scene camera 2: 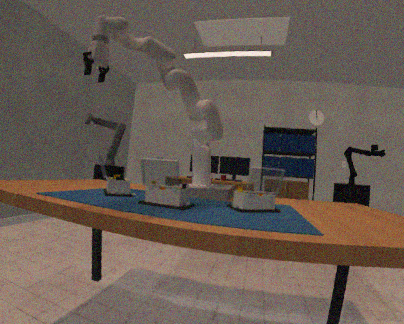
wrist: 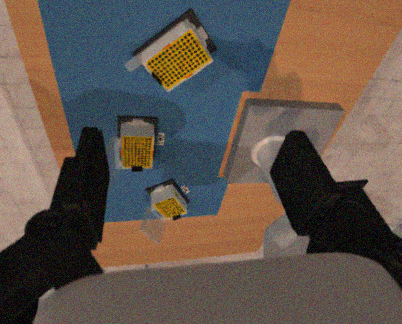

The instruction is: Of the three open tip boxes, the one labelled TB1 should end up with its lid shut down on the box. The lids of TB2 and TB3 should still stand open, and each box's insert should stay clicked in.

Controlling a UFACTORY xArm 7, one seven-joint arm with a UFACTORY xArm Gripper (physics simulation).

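Places are measured from the arm's base along level axes (x ahead, y left, z up), in centimetres.
Pixels of known places: gripper, fingertip midpoint: (scene camera 2: 94, 78) (wrist: 197, 151); arm's base, origin of the base link: (scene camera 2: 201, 186) (wrist: 270, 150).
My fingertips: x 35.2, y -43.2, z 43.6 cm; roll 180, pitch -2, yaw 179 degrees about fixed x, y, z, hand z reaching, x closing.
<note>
Ahead of a thing's pixels: the offset from my fingertips to its top centre. "spot": to the spot under its first point. Level surfaces: height alone.
My gripper (scene camera 2: 95, 77) (wrist: 197, 151) is open and empty, high above the table's left side in the scene view. TB1 (scene camera 2: 118, 187) (wrist: 180, 61) appears to be the left box in the scene view and the top one in the wrist view; its label is hidden. Its lid {spot: dz -33.6, dx +4.2, dy +11.9 cm} (wrist: 132, 64) shows as a narrow grey piece. TB3 (scene camera 2: 167, 196) (wrist: 137, 152) is in the middle, its lid (scene camera 2: 160, 170) standing open. TB2 (scene camera 2: 254, 201) (wrist: 170, 207) is at the scene view's right, its clear lid {spot: dz -36.9, dx +1.5, dy +73.4 cm} (scene camera 2: 270, 179) (wrist: 154, 227) open. Yellow inserts sit in all three boxes.
The boxes stand on a blue mat {dz -47.9 cm} (scene camera 2: 295, 220) (wrist: 85, 45) on a wooden table {dz -48.2 cm} (scene camera 2: 360, 225) (wrist: 125, 242). The arm's base plate (wrist: 300, 120) is beside the mat. Shelves (scene camera 2: 264, 145), monitors and other arms stand in the background.
</note>
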